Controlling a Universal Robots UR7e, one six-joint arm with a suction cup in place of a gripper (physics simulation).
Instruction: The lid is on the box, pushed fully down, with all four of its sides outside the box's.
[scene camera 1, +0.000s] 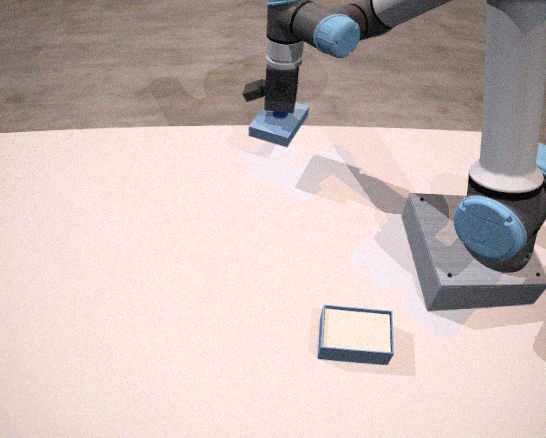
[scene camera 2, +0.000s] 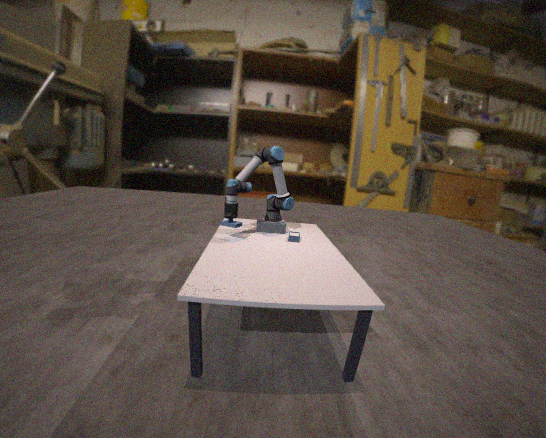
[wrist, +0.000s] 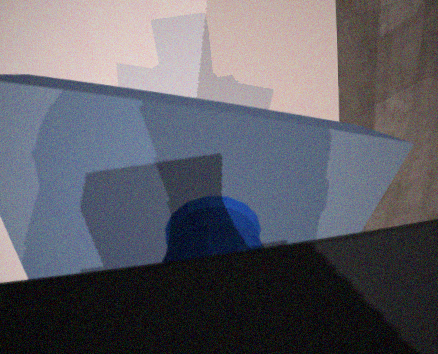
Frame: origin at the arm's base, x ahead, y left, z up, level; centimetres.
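Where they show: hand, tool point: (scene camera 1: 280, 118) (scene camera 2: 230, 223) (wrist: 212, 214); arm's base, link origin: (scene camera 2: 272, 220).
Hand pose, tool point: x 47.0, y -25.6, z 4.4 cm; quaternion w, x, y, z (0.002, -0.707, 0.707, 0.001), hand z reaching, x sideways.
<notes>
Things, the pixels of their centre, and the offset from my tool point. Level surfaces: height alone.
- blue-grey lid, body centre: (wrist: 197, 215) (scene camera 1: 279, 120) (scene camera 2: 231, 223) dx +0.0, dy +0.6, dz -0.1 cm
- open box, body centre: (scene camera 1: 355, 334) (scene camera 2: 294, 236) dx -19.3, dy +46.3, dz -9.4 cm
- white table, surface height: dz -11.8 cm
The blue-grey lid (scene camera 1: 267, 128) (scene camera 2: 235, 225) (wrist: 270, 145) hangs level on my suction gripper (scene camera 1: 280, 114) (scene camera 2: 230, 220) (wrist: 215, 225), with the blue cup pressed on its top face. The lid is in the air above the far part of the table, with its shadow apart from it. My gripper is shut on the lid. The open box (scene camera 1: 355, 356) (scene camera 2: 294, 240) stands upright on the table, nearer in scene camera 1 and to the right, well away from the lid. Its dark blue walls surround a pale inside. The box does not show in the wrist view.
The arm's grey base block (scene camera 1: 425, 260) (scene camera 2: 271, 227) stands on the white table (scene camera 1: 150, 300) (scene camera 2: 280, 280), beyond the box in scene camera 1. The table's far edge passes near the lid. Shelves and a yellow tool board (scene camera 2: 367, 100) stand in the background.
</notes>
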